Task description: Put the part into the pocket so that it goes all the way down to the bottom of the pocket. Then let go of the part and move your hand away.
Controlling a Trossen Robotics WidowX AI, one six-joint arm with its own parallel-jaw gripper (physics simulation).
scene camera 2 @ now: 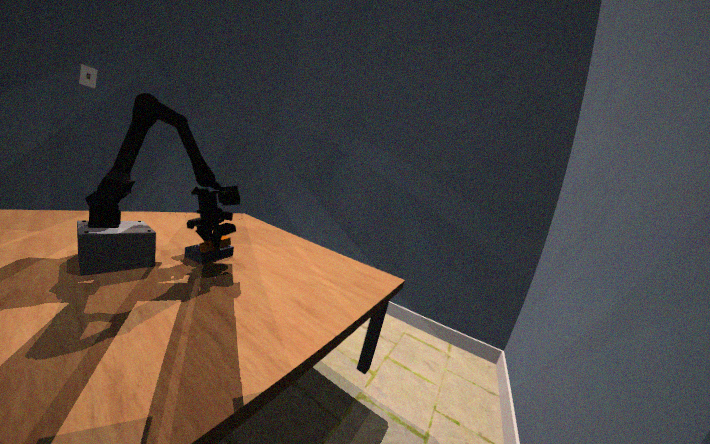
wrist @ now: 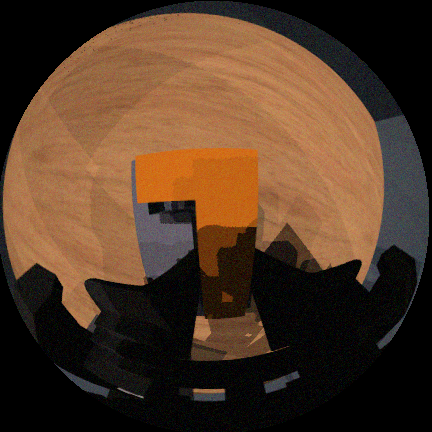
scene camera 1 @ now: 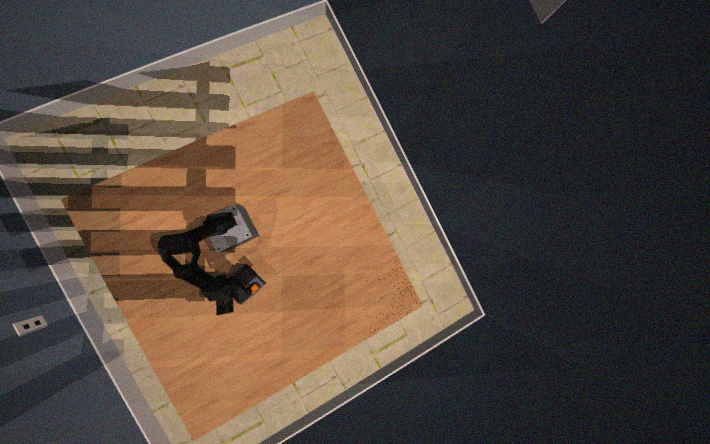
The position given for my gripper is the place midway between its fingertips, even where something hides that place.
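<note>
Gripper, mine, (scene camera 2: 213, 248) and (wrist: 221, 249), holding an orange L-shaped part (wrist: 223, 181). Pocket block (wrist: 166, 231) also visible.
</note>
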